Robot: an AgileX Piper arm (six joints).
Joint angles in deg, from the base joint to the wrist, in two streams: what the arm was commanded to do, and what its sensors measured. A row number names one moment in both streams.
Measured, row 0: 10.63, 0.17, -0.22, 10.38, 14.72, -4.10
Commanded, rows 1 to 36: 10.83, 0.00, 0.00, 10.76, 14.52, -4.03; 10.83, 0.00, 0.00, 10.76, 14.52, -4.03; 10.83, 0.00, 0.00, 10.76, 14.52, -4.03; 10.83, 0.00, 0.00, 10.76, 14.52, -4.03; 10.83, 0.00, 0.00, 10.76, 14.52, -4.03; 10.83, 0.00, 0.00, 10.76, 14.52, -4.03; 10.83, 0.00, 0.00, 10.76, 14.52, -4.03; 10.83, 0.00, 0.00, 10.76, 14.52, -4.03; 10.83, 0.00, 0.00, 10.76, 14.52, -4.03; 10.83, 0.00, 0.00, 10.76, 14.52, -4.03; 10.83, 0.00, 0.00, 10.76, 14.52, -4.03; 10.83, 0.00, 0.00, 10.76, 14.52, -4.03; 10.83, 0.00, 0.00, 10.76, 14.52, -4.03; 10.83, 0.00, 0.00, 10.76, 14.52, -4.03; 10.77, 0.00, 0.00, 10.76, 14.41, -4.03; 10.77, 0.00, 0.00, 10.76, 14.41, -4.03; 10.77, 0.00, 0.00, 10.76, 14.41, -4.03; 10.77, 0.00, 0.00, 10.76, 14.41, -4.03; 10.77, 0.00, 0.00, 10.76, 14.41, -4.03; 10.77, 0.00, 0.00, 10.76, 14.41, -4.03; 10.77, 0.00, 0.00, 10.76, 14.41, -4.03; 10.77, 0.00, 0.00, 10.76, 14.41, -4.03; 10.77, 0.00, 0.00, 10.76, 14.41, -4.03; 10.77, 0.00, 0.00, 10.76, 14.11, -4.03; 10.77, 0.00, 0.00, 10.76, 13.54, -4.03; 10.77, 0.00, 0.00, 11.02, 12.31, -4.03; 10.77, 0.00, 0.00, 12.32, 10.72, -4.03; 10.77, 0.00, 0.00, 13.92, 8.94, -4.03; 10.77, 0.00, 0.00, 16.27, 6.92, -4.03; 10.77, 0.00, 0.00, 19.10, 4.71, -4.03; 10.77, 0.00, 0.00, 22.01, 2.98, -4.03; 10.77, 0.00, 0.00, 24.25, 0.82, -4.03; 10.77, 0.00, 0.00, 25.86, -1.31, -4.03; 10.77, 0.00, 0.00, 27.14, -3.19, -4.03; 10.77, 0.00, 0.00, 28.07, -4.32, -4.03; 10.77, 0.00, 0.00, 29.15, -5.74, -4.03
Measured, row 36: 10.63, 0.17, -0.22, 23.92, 1.19, -4.10
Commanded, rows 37 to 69: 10.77, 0.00, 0.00, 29.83, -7.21, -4.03; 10.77, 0.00, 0.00, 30.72, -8.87, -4.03; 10.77, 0.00, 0.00, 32.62, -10.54, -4.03; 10.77, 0.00, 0.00, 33.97, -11.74, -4.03; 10.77, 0.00, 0.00, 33.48, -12.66, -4.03; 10.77, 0.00, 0.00, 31.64, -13.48, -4.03; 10.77, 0.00, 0.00, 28.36, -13.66, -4.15; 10.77, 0.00, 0.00, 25.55, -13.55, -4.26; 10.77, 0.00, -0.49, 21.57, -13.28, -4.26; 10.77, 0.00, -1.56, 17.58, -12.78, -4.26; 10.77, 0.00, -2.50, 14.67, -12.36, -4.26; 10.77, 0.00, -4.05, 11.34, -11.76, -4.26; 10.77, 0.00, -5.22, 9.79, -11.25, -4.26; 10.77, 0.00, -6.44, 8.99, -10.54, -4.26; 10.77, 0.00, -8.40, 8.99, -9.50, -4.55; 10.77, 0.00, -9.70, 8.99, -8.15, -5.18; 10.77, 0.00, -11.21, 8.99, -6.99, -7.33; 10.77, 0.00, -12.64, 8.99, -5.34, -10.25; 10.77, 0.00, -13.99, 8.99, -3.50, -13.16; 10.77, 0.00, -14.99, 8.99, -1.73, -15.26; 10.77, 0.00, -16.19, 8.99, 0.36, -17.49; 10.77, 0.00, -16.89, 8.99, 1.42, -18.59; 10.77, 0.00, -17.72, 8.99, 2.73, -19.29; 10.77, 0.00, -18.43, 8.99, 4.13, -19.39; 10.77, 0.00, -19.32, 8.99, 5.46, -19.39; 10.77, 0.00, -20.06, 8.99, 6.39, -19.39; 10.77, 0.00, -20.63, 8.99, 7.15, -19.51; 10.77, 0.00, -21.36, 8.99, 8.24, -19.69; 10.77, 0.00, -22.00, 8.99, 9.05, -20.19; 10.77, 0.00, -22.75, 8.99, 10.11, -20.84; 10.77, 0.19, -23.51, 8.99, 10.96, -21.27; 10.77, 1.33, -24.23, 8.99, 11.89, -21.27; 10.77, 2.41, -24.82, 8.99, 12.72, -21.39
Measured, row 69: 10.63, 0.00, -22.39, 9.66, 8.94, -19.97
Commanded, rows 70 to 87: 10.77, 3.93, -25.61, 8.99, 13.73, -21.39; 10.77, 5.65, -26.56, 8.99, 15.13, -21.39; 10.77, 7.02, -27.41, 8.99, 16.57, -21.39; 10.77, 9.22, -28.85, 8.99, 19.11, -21.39; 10.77, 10.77, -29.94, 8.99, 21.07, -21.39; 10.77, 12.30, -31.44, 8.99, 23.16, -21.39; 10.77, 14.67, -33.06, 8.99, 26.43, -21.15; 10.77, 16.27, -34.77, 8.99, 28.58, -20.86; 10.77, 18.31, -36.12, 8.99, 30.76, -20.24; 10.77, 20.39, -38.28, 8.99, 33.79, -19.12; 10.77, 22.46, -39.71, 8.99, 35.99, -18.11; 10.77, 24.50, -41.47, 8.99, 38.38, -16.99; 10.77, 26.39, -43.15, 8.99, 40.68, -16.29; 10.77, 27.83, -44.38, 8.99, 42.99, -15.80; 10.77, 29.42, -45.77, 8.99, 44.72, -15.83; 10.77, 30.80, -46.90, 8.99, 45.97, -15.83; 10.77, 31.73, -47.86, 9.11, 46.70, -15.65; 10.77, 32.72, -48.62, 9.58, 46.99, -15.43
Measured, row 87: 10.63, 28.68, -45.05, 9.66, 42.63, -16.56
